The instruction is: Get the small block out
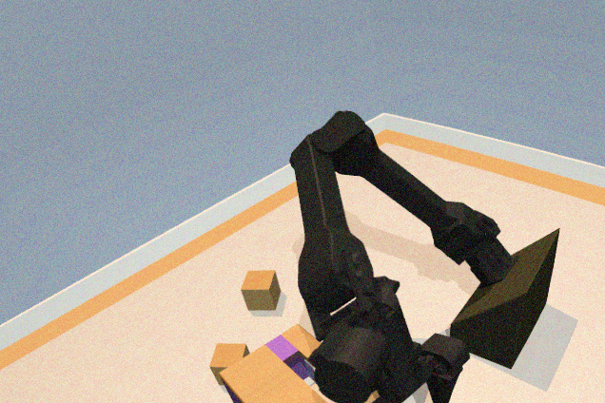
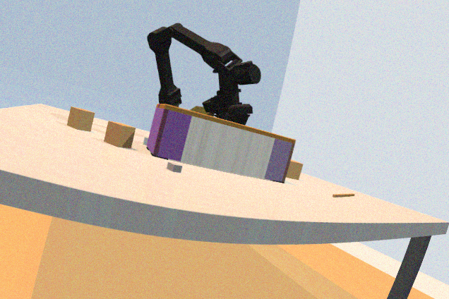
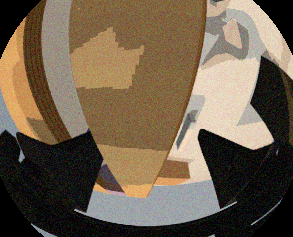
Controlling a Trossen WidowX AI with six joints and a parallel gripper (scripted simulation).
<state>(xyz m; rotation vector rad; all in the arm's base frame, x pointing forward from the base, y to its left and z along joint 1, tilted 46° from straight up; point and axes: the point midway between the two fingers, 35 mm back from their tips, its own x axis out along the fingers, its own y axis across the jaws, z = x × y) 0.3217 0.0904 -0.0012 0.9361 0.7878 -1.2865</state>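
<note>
Now: the blue block 50 mm ahead of my gripper tip and 20 mm to the left of it. Also, from my gripper tip: grey piece: 260 mm ahead, 250 mm to the right, 80 mm below; then box: 30 mm ahead, 60 mm to the right, 30 mm below; then brown strip: 250 mm ahead, 300 mm to the left, 90 mm below.
</note>
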